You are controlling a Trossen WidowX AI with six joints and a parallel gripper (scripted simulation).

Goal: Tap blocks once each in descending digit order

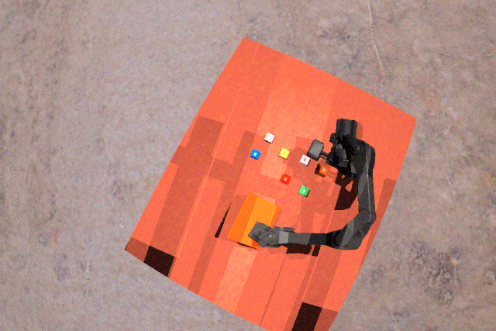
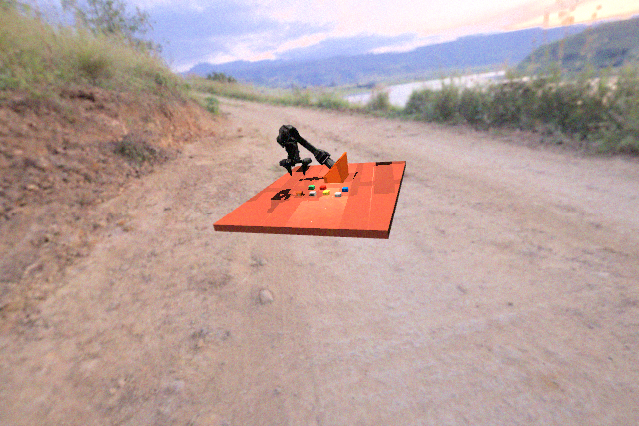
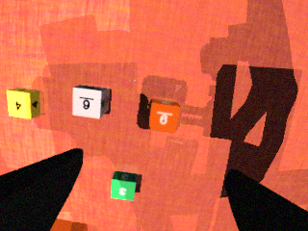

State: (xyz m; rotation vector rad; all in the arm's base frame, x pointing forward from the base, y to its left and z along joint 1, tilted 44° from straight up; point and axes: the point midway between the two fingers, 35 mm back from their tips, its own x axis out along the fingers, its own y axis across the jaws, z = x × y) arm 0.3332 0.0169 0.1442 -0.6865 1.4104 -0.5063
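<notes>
The orange block is 1 cm to the right of my gripper tip and 11 cm below it. The rest, counted from my gripper tip: green block 12 cm behind, 2 cm to the left, 11 cm below; then white block 1 cm behind, 8 cm to the left, 11 cm below; then red block 11 cm behind, 10 cm to the left, 11 cm below.
</notes>
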